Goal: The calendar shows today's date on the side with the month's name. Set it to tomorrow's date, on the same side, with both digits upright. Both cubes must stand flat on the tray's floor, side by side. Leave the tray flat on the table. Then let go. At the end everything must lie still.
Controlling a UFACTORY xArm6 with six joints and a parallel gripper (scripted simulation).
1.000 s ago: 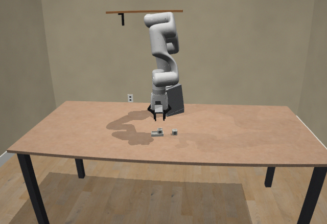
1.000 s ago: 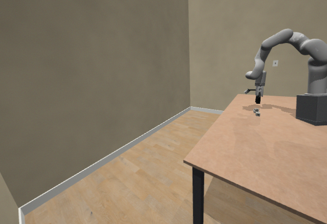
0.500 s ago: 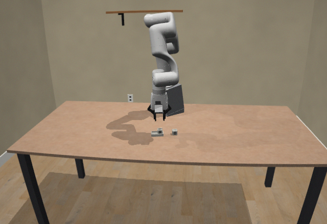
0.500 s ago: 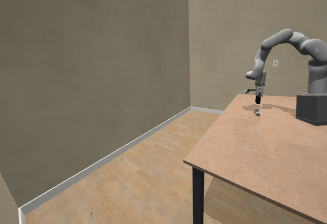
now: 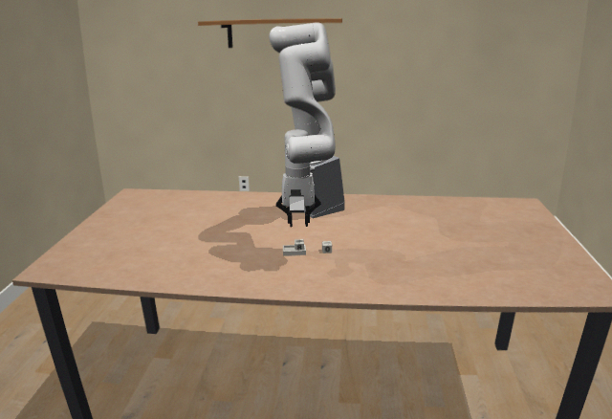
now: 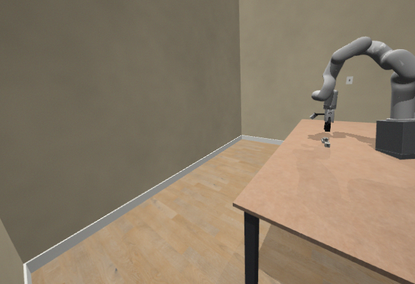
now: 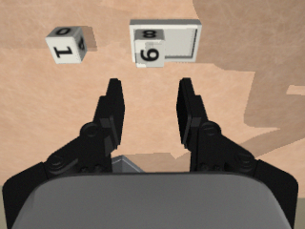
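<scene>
Now: the calendar tray 2 cm to the right of my hand and 11 cm below it.
</scene>
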